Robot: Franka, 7 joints.
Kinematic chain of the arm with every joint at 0, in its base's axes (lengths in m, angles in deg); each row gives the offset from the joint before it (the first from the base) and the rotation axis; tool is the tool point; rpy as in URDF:
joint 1: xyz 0 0 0.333 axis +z
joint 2: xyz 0 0 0 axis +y
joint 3: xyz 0 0 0.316 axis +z
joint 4: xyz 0.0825 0 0 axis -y
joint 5: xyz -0.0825 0 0.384 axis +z
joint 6: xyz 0 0 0 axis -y
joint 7: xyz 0.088 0 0 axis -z
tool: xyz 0 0 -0.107 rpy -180 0 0
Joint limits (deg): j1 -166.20..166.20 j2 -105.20..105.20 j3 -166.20..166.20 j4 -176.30..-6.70 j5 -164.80..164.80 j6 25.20..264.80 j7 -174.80..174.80
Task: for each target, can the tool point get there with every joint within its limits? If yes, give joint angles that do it. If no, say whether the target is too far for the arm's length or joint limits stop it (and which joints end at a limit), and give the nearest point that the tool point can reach.
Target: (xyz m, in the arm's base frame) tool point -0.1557 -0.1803 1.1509
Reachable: yes | joints 31.85 -27.77 -8.74 -24.16 -125.89 118.16 -35.58
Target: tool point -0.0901 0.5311 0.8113
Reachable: yes | joints -37.21 -46.03 74.78 -37.49 11.88 63.39 140.75
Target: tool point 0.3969 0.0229 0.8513
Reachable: yes | joints -38.98 -35.22 21.77 -111.43 -44.87 170.24 -51.28
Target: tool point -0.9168 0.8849 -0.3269
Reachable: no: too far | nearest point -0.5481 0.5290 -0.0615 | short by 0.577 m
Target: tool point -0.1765 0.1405 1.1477
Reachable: yes | joints -30.40 -23.12 19.78 -22.22 6.14 176.68 -63.41
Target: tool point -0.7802 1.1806 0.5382
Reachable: no: too far | nearest point -0.4681 0.7083 0.4561 | short by 0.572 m
